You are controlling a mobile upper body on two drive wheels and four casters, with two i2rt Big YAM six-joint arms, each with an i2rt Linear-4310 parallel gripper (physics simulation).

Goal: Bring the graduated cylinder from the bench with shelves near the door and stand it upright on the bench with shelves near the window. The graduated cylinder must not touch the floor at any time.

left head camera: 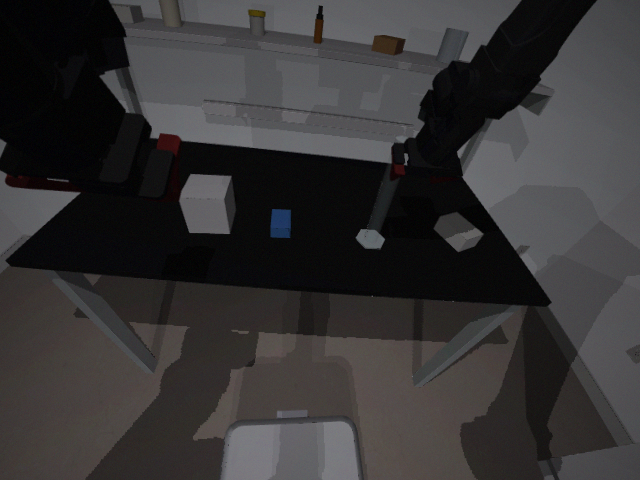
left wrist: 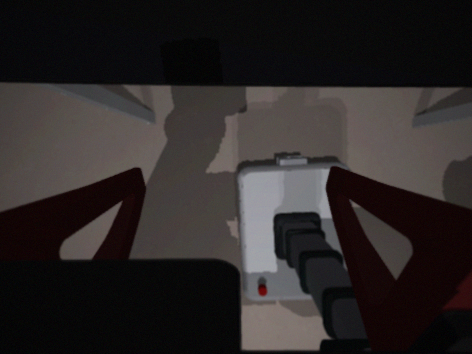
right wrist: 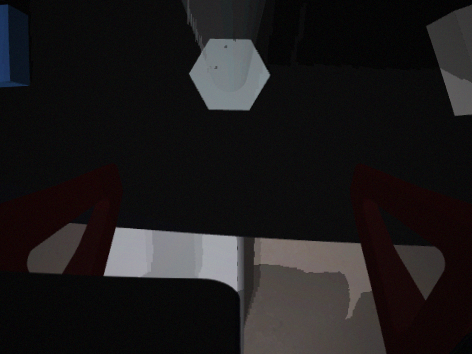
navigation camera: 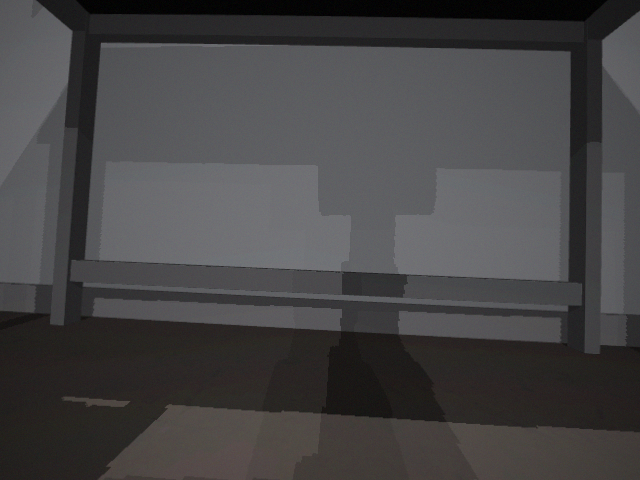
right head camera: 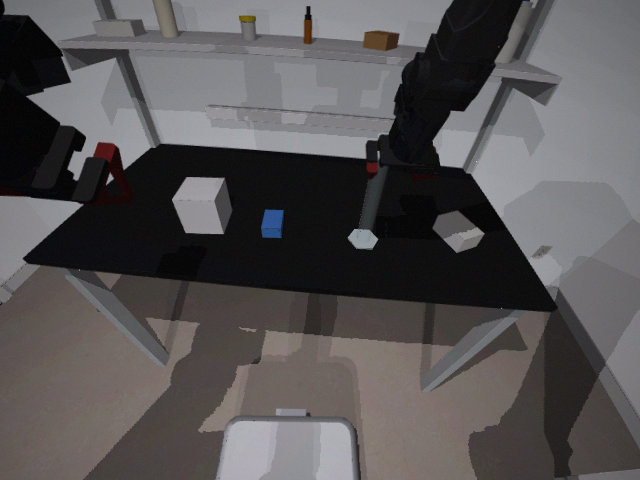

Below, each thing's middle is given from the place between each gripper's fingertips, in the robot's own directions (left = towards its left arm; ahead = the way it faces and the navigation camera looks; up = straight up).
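There's the graduated cylinder [left head camera: 370,238], and from my left hand it's 320 mm ahead, 450 mm to the right and 210 mm below.
As for my right gripper, it's 10 mm to the right of the graduated cylinder and 90 mm short of it, and it's 110 mm above it.
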